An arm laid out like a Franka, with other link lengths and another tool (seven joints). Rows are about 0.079 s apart.
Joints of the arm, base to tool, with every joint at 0 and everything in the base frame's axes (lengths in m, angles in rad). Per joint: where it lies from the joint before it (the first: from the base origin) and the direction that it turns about. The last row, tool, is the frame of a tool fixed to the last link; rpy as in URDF.
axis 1: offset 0.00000 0.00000 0.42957 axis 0 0 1
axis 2: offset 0.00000 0.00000 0.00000 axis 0 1 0
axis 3: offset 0.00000 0.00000 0.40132 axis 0 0 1
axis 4: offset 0.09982 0.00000 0.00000 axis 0 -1 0
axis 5: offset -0.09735 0.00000 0.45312 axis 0 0 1
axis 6: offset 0.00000 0.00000 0.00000 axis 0 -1 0
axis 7: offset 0.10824 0.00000 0.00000 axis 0 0 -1
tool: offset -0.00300 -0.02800 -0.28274 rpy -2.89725 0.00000 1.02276
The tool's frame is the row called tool.
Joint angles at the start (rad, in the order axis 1, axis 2, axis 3, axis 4, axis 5, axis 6, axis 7):
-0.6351, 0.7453, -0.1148, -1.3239, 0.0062, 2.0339, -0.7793
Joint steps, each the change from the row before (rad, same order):
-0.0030, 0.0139, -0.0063, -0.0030, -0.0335, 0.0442, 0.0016
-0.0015, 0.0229, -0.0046, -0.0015, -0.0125, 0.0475, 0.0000
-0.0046, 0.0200, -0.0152, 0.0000, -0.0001, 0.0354, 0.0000
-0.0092, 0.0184, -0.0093, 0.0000, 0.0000, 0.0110, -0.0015
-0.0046, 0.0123, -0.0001, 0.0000, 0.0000, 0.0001, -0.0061
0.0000, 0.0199, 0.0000, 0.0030, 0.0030, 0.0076, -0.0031
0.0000, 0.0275, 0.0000, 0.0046, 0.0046, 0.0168, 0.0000
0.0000, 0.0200, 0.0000, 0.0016, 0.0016, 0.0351, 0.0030
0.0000, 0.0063, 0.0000, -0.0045, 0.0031, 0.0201, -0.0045
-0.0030, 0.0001, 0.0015, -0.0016, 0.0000, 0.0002, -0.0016
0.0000, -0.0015, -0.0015, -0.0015, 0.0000, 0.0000, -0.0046
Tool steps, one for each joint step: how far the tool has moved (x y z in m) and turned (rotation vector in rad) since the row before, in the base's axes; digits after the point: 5 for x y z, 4 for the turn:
-0.00257, -0.01628, -0.00722, -0.0434, 0.0031, 0.0106
0.00158, -0.01054, -0.01483, -0.0264, -0.0068, 0.0067
-0.00702, -0.01532, -0.01222, -0.0198, -0.0040, -0.0107
-0.01227, -0.01064, -0.01447, -0.0014, 0.0108, -0.0126
-0.00532, -0.00121, -0.01126, 0.0079, 0.0104, 0.0014
-0.00082, 0.00132, -0.01569, 0.0070, 0.0065, 0.0028
-0.00001, 0.00092, -0.02067, 0.0051, 0.0033, 0.0003
0.00388, -0.00287, -0.01305, -0.0115, -0.0124, 0.0012
0.00157, -0.00076, -0.00576, -0.0044, -0.0078, 0.0049
-0.00176, -0.00061, -0.00112, 0.0021, 0.0006, -0.0007
-0.00095, -0.00073, 0.00072, -0.0005, 0.0012, 0.0035

